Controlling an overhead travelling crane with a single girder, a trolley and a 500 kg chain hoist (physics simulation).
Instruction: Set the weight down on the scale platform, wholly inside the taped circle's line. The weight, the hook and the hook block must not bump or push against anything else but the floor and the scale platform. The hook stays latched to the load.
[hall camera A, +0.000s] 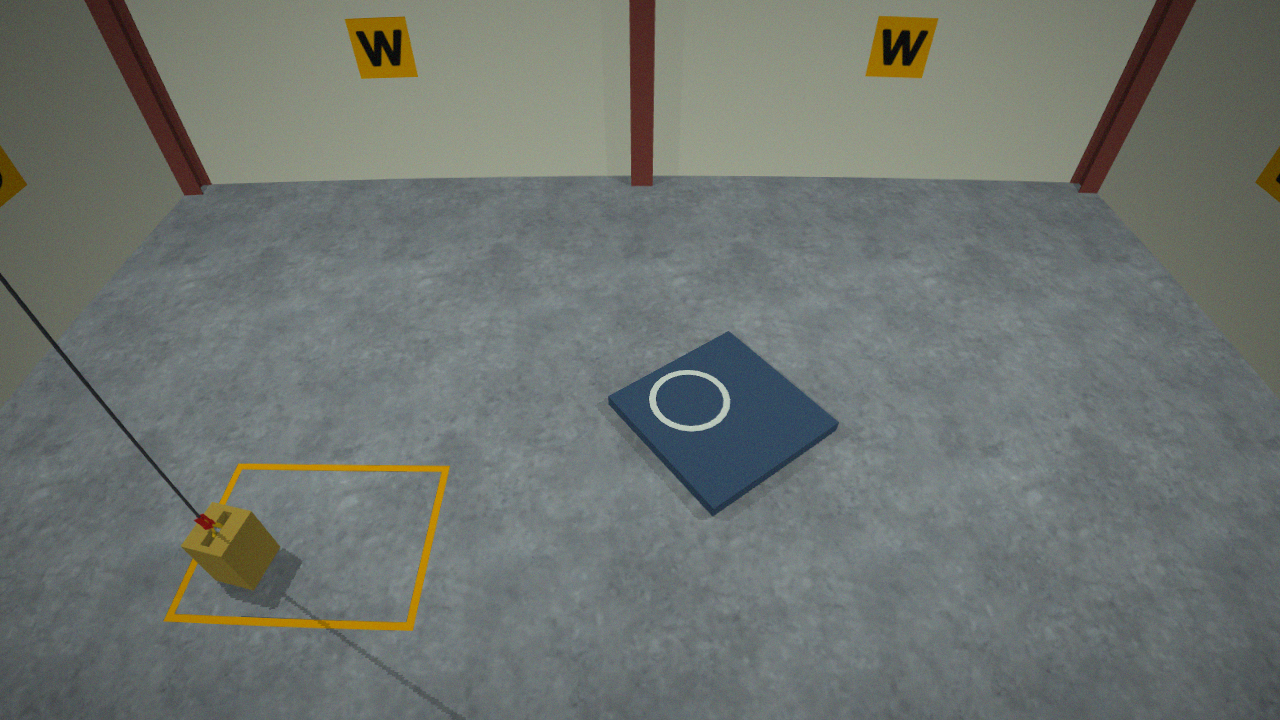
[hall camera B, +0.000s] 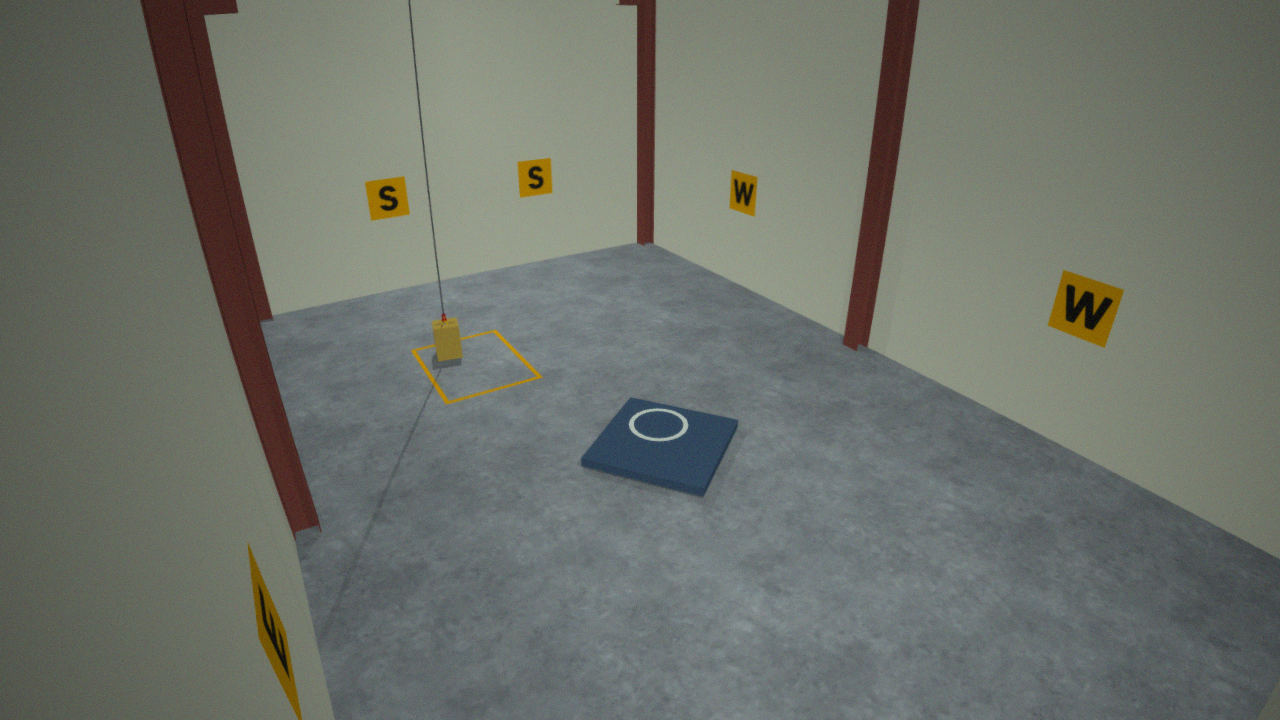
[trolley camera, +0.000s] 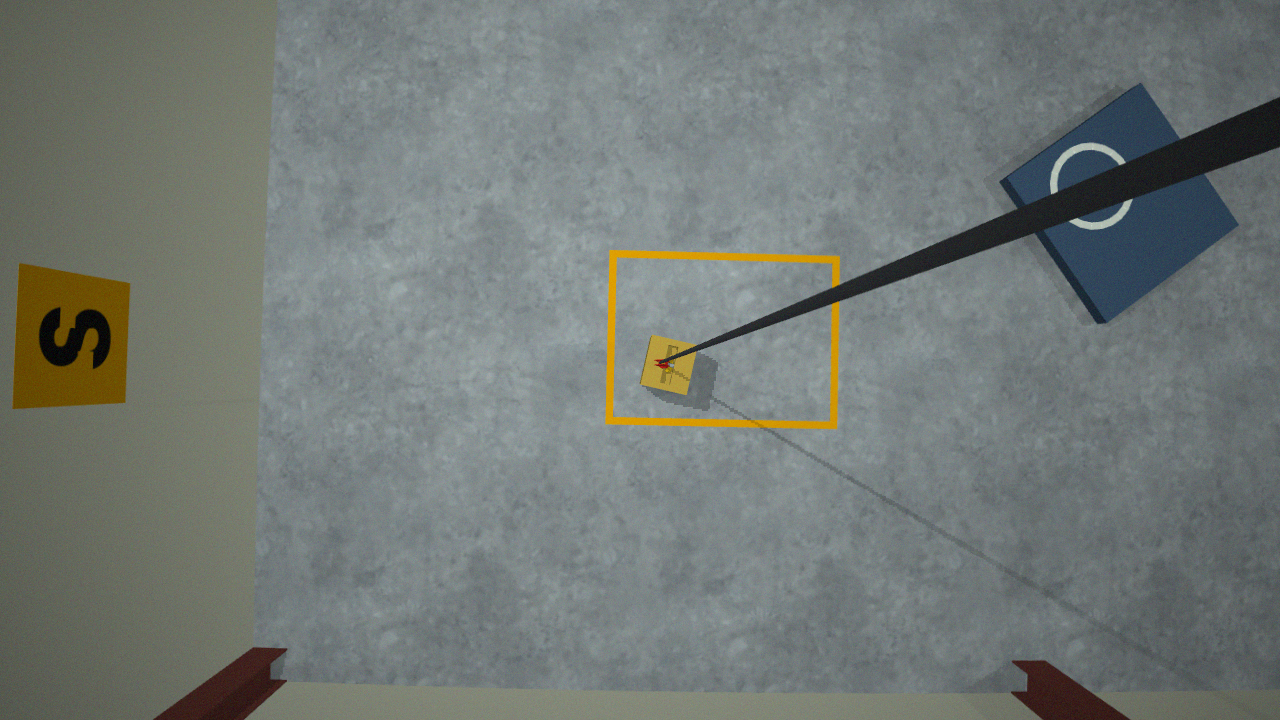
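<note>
The yellow weight (hall camera A: 241, 562) (hall camera B: 447, 343) (trolley camera: 684, 384) hangs upright from the hook, seemingly a little above the floor, with its shadow close beside its base. The red hook block (hall camera A: 204, 521) (hall camera B: 443, 317) (trolley camera: 662, 364) is over its top. My hook, the gripper (hall camera A: 216, 530) (trolley camera: 670, 366), is shut on the weight; its latch is too small to see. The blue scale platform (hall camera A: 760, 438) (hall camera B: 671, 467) (trolley camera: 1145, 250) lies well apart from the weight. The white taped circle (hall camera A: 689, 372) (hall camera B: 658, 411) (trolley camera: 1055, 186) is near one corner, partly hidden by the chain in the trolley view.
An orange floor rectangle (hall camera A: 343, 467) (hall camera B: 494, 389) (trolley camera: 725, 256) surrounds the weight's shadow. The black chain (hall camera A: 98, 398) (hall camera B: 425, 161) (trolley camera: 966, 239) rises from the block. Red columns (hall camera A: 641, 98) (hall camera B: 881, 179) stand along the walls. The S wall (trolley camera: 179, 501) is left in the trolley view.
</note>
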